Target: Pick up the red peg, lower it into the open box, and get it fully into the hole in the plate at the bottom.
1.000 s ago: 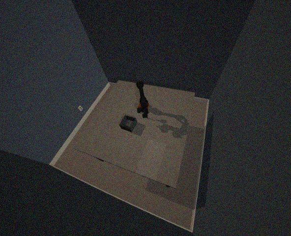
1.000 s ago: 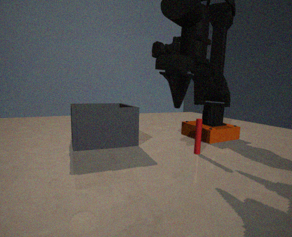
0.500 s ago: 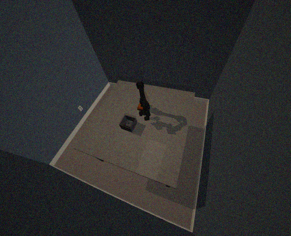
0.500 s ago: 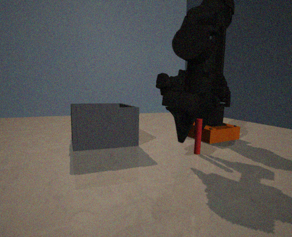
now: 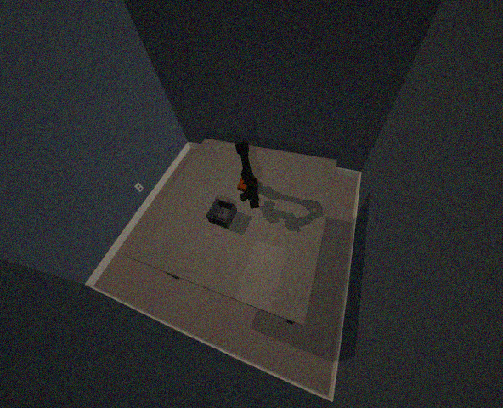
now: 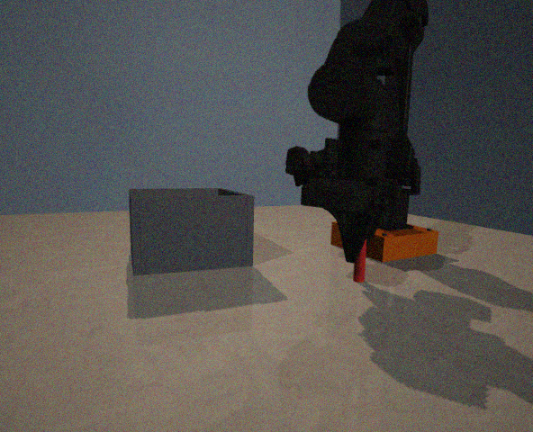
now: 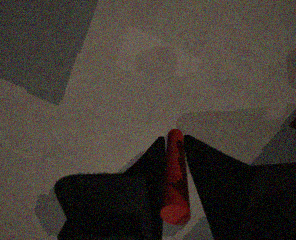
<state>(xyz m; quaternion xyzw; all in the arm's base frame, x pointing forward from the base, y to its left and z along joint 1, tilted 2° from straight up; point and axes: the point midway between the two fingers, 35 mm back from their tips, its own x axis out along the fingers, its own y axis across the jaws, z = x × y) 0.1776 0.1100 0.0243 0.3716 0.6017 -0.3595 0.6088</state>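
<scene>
The grey box lies 190 mm to the right of my gripper tip and 160 mm ahead of it. From my gripper tip the other things lie so: red peg (20 mm above, 10 mm to the left).
</scene>
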